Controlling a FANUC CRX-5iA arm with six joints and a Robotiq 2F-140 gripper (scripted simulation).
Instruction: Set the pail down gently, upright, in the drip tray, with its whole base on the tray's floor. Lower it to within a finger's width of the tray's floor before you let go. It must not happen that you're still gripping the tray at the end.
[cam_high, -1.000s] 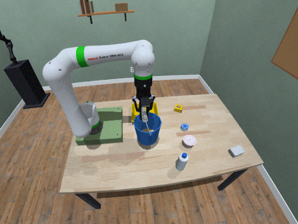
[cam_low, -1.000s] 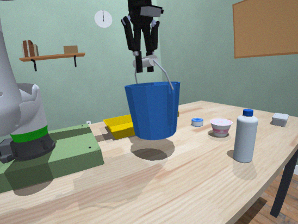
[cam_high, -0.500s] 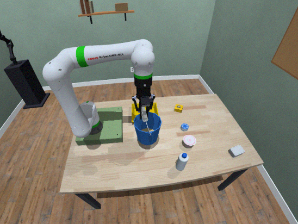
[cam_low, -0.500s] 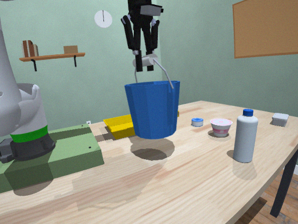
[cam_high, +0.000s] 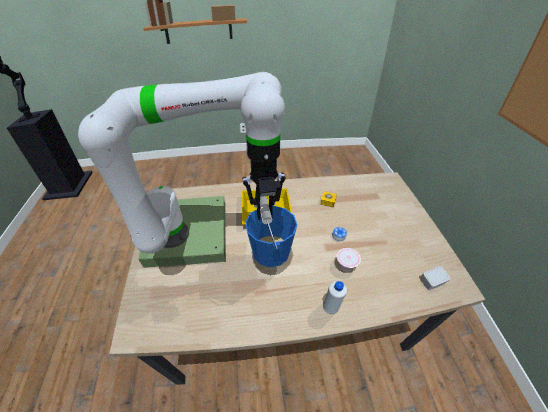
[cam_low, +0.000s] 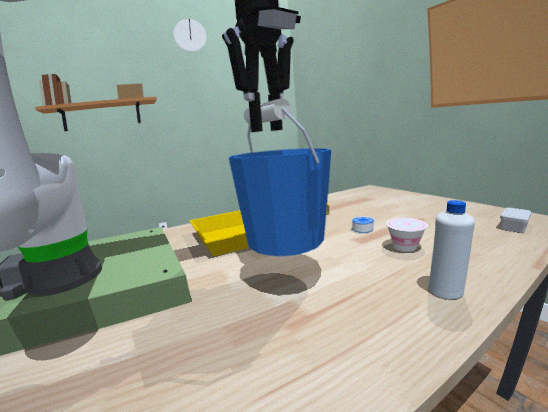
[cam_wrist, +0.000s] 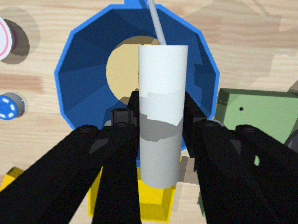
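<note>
My gripper is now 20 mm short of the blue pail and 100 mm above it. Round my hand: white bottle (230 mm ahead, 230 mm to the right, 250 mm below); then yellow drip tray (40 mm ahead, 320 mm to the left, 320 mm below); then grey box (710 mm ahead, 200 mm to the right, 310 mm below).
</note>
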